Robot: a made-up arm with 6 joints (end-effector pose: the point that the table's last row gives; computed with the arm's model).
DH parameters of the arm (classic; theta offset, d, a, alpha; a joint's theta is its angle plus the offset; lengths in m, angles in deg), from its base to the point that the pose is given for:
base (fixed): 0 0.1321 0 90
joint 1: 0 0.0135 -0.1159 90
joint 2: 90 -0.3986 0.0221 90
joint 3: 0 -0.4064 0.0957 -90
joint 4: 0 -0.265 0.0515 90
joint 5: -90 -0.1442 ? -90
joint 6: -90 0.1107 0.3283 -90
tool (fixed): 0 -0.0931 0 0
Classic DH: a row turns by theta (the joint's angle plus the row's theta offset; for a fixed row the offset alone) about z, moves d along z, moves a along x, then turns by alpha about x.
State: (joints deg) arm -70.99 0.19 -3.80 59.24 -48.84 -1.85
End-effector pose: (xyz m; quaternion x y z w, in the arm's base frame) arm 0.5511 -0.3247 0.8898 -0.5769 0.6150 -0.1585 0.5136
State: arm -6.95 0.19 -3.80 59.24 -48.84 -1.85
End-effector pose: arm -0.4400 -0.3247 0.9592 -0.4051 0.2491 -0.4403 0.7616
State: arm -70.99 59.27 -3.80 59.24 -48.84 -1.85
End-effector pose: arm 0.5308 0.1877 0.9487 -0.6426 0.5538 -0.5070 0.1525
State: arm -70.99 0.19 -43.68 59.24 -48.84 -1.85
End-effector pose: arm 0.6463 -0.0204 0.9215 -0.7979 0.3751 -0.0510 0.4692
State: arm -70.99 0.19 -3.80 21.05 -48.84 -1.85
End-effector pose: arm 0.5937 -0.2868 0.7583 -0.4554 0.5799 0.1071 0.6669
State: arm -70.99 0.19 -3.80 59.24 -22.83 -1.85
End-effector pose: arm 0.5059 -0.3424 0.9012 -0.4421 0.5678 -0.2890 0.6314
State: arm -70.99 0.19 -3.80 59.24 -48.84 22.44
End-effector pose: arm 0.6696 -0.2757 0.8252 -0.5973 0.4932 -0.0336 0.6315
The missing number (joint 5, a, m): 0.1049
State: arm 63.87 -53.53 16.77 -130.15 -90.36 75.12
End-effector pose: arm -0.6872 -0.8155 0.2531 -0.1647 0.3231 -0.6197 0.6960
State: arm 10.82 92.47 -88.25 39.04 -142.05 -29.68
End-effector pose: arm 0.1942 0.3321 0.7861 0.4800 -0.6303 0.0884 0.6037
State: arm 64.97 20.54 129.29 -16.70 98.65 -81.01
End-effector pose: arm -0.6107 0.0288 -0.4473 -0.0579 0.2487 -0.9054 0.3392
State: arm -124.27 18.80 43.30 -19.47 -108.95 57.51
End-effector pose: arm 0.8995 0.0781 0.1349 -0.0867 0.3908 0.5553 0.7289
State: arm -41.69 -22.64 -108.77 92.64 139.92 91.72
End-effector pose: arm -0.1831 -0.3996 0.9188 0.6057 -0.7396 -0.0648 0.2864
